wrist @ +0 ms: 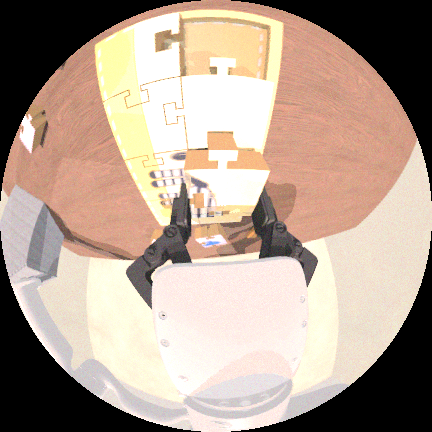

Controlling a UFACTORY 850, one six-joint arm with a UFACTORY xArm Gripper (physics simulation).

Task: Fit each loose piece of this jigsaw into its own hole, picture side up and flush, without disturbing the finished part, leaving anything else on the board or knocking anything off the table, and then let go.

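My gripper (221, 192) is shut on a thick jigsaw piece (235, 182) with a white top, dark striped marks at its left and brown sides. The piece is picture side up, with a tab pointing up the view, over the lower right part of the board (278, 55); it hides what is beneath. At the board's upper right is an open hole (227, 42) with a tan floor and a notch to its left. A white piece (227, 102) lies below that hole, its tab reaching into it. Yellow and white joined pieces (120, 65) fill the left side.
A small loose piece (31, 131) is on the brown table (340, 125) at far left. A piece with a blue mark (211, 241) lies beyond the board's lower edge, partly near my fingers. A grey block-shaped head (30, 235) on a pale curved arm stands at lower left.
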